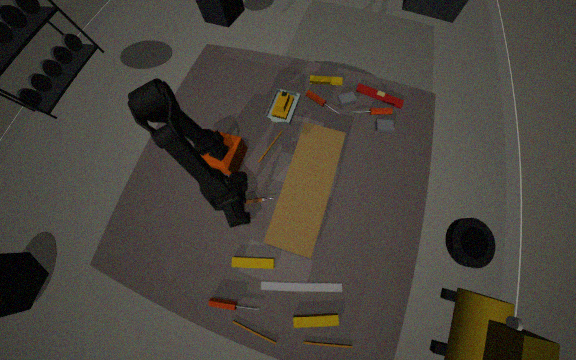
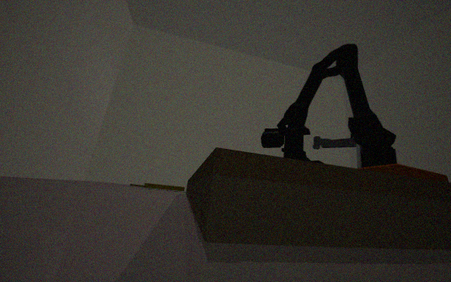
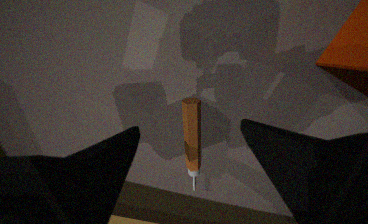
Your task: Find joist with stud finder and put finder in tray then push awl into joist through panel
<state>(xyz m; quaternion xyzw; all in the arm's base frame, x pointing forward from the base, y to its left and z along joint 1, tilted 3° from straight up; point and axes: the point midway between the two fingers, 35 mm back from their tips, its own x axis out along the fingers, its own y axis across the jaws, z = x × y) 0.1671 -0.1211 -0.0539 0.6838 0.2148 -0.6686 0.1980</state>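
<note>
Right now my gripper tip is 40 mm short of the awl, 30 mm to the right of it and 10 mm above it. Round my gripper tip: pale tray 70 mm behind, 460 mm to the left, 10 mm below; yellow stud finder 80 mm behind, 470 mm to the left, 30 mm above; white strip 330 mm ahead, 190 mm to the right, 20 mm below.
</note>
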